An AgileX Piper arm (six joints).
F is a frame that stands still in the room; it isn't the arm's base.
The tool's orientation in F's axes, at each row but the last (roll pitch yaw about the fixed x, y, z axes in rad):
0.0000 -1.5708 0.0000
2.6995 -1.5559 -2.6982
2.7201 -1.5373 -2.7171
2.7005 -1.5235 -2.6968
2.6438 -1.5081 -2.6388
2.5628 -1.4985 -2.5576
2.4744 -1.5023 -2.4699
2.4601 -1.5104 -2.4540
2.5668 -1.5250 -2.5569
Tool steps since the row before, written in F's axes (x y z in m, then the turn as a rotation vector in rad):
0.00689 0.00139 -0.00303 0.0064 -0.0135 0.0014
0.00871 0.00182 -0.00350 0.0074 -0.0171 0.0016
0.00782 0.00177 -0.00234 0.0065 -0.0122 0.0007
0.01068 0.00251 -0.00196 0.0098 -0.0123 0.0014
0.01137 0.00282 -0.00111 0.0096 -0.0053 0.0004
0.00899 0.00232 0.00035 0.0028 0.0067 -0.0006
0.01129 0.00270 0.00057 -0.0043 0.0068 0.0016
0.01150 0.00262 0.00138 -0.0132 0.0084 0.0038
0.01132 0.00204 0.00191 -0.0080 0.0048 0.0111
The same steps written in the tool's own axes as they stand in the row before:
-0.00303 0.00139 -0.00689 0.0014 -0.0135 -0.0064
-0.00363 0.00179 -0.00866 0.0016 -0.0171 -0.0074
-0.00260 0.00171 -0.00775 0.0007 -0.0122 -0.0065
-0.00246 0.00243 -0.01059 0.0012 -0.0123 -0.0098
-0.00182 0.00272 -0.01130 0.0000 -0.0053 -0.0096
-0.00029 0.00227 -0.00900 -0.0010 0.0067 -0.0028
-0.00015 0.00266 -0.01131 0.0015 0.0069 0.0042
0.00074 0.00259 -0.01157 0.0041 0.0086 0.0130
0.00142 0.00197 -0.01140 0.0113 0.0052 0.0075

